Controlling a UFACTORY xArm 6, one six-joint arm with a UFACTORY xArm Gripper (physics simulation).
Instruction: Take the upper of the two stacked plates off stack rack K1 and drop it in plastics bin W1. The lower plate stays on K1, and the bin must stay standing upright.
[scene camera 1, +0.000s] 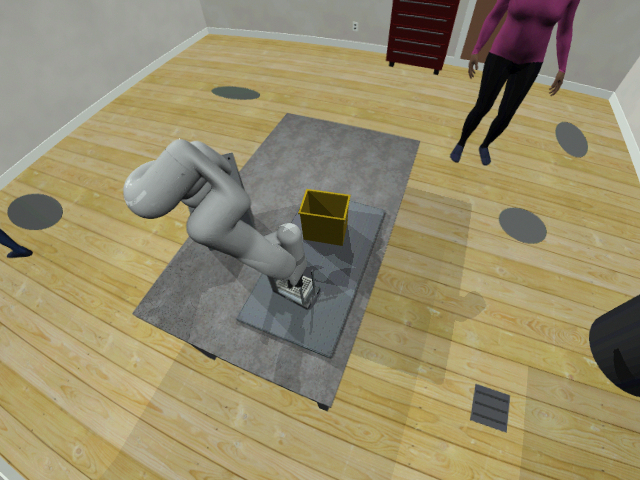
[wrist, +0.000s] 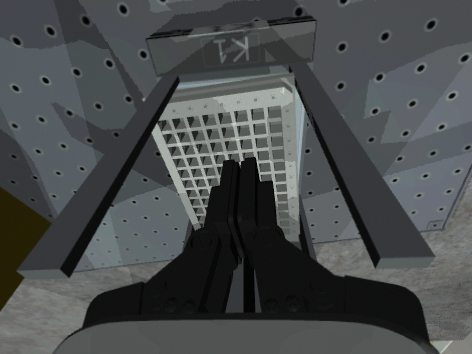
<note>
In view: my gripper (wrist: 244, 179) and a yellow plastics bin W1 (scene camera 1: 324, 215).
</note>
